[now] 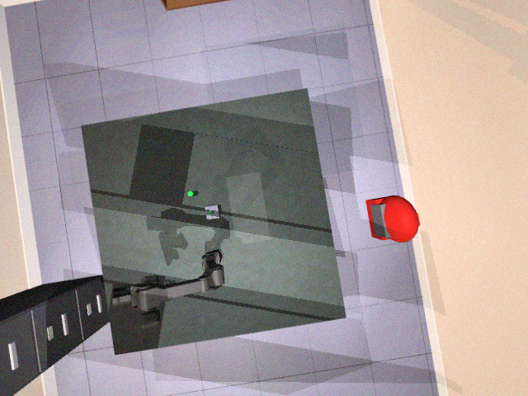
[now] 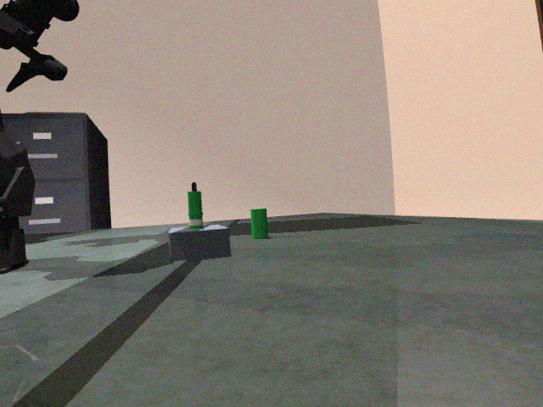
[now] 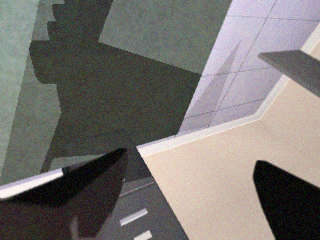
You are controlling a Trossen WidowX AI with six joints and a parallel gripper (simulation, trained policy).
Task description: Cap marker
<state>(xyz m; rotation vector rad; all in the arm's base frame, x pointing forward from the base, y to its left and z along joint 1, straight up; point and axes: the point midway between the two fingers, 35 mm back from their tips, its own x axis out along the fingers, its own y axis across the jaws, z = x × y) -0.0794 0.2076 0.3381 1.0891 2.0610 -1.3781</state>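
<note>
My gripper tip is 460 mm short of the green cap, 140 mm to the left of it and 290 mm above it. Also, from my gripper tip: grey holder block: 340 mm ahead, 240 mm to the right, 300 mm below.
</note>
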